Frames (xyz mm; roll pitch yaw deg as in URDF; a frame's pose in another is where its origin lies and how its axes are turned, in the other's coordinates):
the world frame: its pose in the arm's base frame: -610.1 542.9 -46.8 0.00 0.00 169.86
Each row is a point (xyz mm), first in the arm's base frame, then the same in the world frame.
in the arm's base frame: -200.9 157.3 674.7
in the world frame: -470.7 307.5 721.5
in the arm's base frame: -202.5 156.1 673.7
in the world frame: -469.3 309.0 720.5
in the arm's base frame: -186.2 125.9 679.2
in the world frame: -490.7 335.9 726.0
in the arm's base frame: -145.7 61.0 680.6
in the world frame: -542.0 392.6 727.4
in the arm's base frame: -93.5 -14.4 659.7
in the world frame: -606.6 457.6 706.5
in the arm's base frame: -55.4 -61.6 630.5
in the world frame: -652.5 497.4 677.3
